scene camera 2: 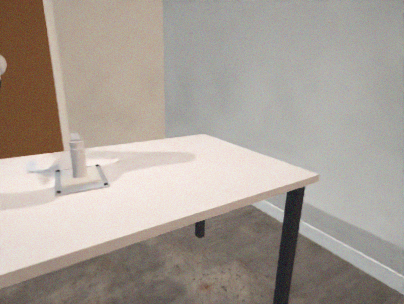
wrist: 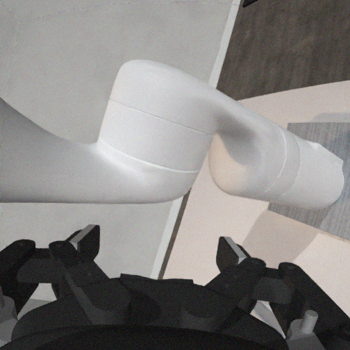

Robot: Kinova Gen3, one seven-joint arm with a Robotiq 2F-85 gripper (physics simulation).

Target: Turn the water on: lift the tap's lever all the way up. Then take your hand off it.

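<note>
In the scene view a pale upright cylinder [scene camera 2: 78, 159], which looks like the tap, stands on a square plate [scene camera 2: 92, 184] with dark corners at the left of the table. A small pale piece [scene camera 2: 75, 136] sits at its top; I cannot tell the lever's angle from it. The tap does not show clearly in the wrist view. My gripper [wrist: 158, 244] is open, its two black fingertips wide apart at the bottom of the wrist view, with nothing between them. The gripper does not show in the scene view, so its distance from the tap cannot be told.
White, rounded arm links [wrist: 155, 120] cross the wrist view, ending over a grey plate [wrist: 320, 132]. The pale table [scene camera 2: 200, 180] [wrist: 195, 250] has dark legs [scene camera 2: 289, 245]. A brown panel [scene camera 2: 25, 80] stands behind it at the left. A grey wall [scene camera 2: 285, 75] is at the right.
</note>
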